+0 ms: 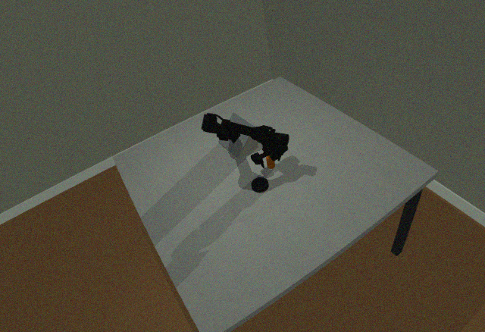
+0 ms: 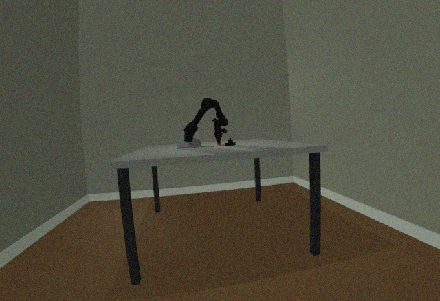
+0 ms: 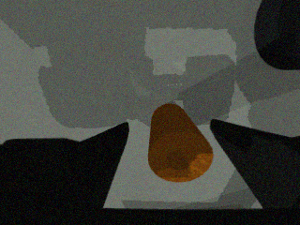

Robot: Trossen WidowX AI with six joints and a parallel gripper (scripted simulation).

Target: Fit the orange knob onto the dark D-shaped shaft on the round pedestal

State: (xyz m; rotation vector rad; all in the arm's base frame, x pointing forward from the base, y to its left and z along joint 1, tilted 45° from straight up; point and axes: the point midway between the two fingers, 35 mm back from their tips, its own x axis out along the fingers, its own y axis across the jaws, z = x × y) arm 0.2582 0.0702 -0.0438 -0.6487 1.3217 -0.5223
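Right now the dark round pedestal is 120 mm to the right of my gripper tip, 90 mm ahead of it and 20 mm above it. Also, from my gripper tip: orange knob: 20 mm above.
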